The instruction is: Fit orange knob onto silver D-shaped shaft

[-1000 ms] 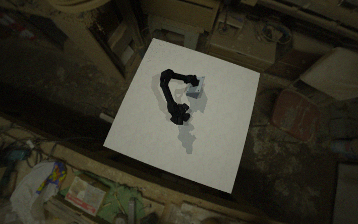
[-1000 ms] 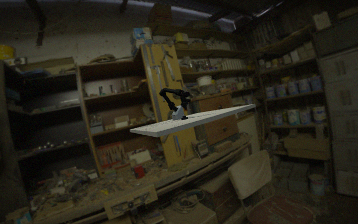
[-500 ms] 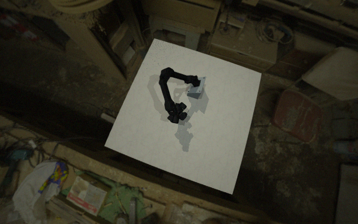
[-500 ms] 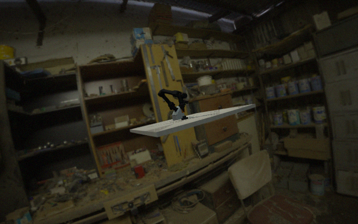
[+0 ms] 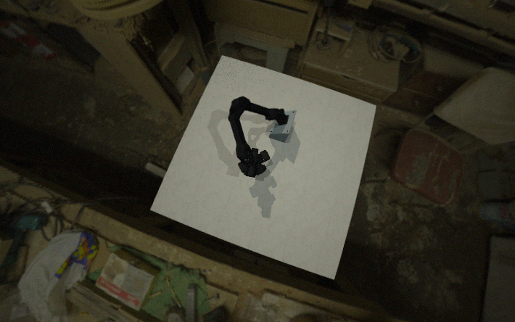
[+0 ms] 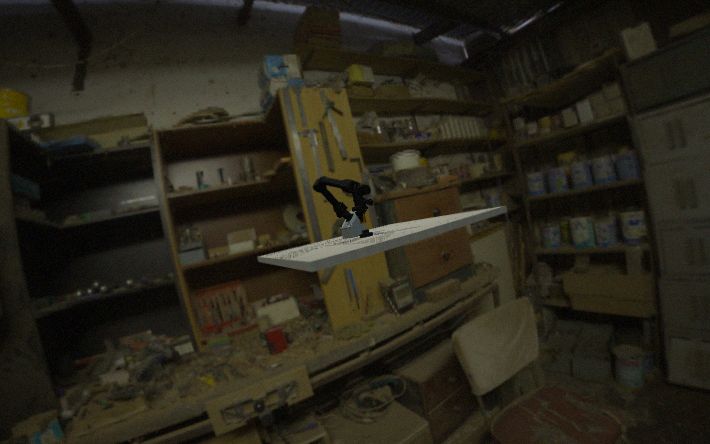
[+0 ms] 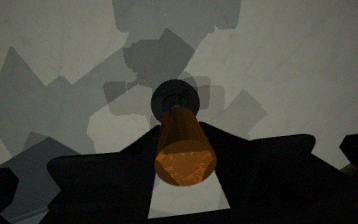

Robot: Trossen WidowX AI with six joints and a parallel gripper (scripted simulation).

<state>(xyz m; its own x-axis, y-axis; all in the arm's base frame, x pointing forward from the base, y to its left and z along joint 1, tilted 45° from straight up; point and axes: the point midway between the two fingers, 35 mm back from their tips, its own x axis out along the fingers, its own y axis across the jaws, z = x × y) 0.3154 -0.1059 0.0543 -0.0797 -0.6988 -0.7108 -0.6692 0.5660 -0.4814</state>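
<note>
The orange knob lies 3 cm above my gripper tip. Round my gripper tip: round dark pedestal 6 cm below.
</note>
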